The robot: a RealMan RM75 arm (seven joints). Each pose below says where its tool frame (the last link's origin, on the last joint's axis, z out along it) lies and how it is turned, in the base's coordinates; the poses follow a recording.
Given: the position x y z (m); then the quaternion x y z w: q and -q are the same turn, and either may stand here.
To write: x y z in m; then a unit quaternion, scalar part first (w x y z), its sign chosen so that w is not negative. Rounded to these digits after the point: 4 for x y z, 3 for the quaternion.
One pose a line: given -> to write
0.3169 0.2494 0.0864 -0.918 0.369 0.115 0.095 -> 0.3169 0.2494 0.0864 0.095 -0.918 0.369 0.115
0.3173 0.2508 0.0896 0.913 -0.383 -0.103 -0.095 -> 0.3173 0.2508 0.0896 0.095 -0.913 0.383 0.103
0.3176 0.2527 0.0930 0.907 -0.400 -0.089 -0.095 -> 0.3176 0.2527 0.0930 0.095 -0.907 0.400 0.089
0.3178 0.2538 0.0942 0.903 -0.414 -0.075 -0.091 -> 0.3178 0.2538 0.0942 0.091 -0.903 0.414 0.075
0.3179 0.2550 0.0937 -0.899 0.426 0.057 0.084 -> 0.3179 0.2550 0.0937 0.084 -0.899 0.426 0.057
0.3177 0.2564 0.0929 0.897 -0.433 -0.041 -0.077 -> 0.3177 0.2564 0.0929 0.077 -0.897 0.433 0.041
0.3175 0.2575 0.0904 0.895 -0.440 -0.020 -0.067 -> 0.3175 0.2575 0.0904 0.067 -0.895 0.440 0.020
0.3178 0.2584 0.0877 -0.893 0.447 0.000 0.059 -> 0.3178 0.2584 0.0877 0.059 -0.893 0.447 0.000
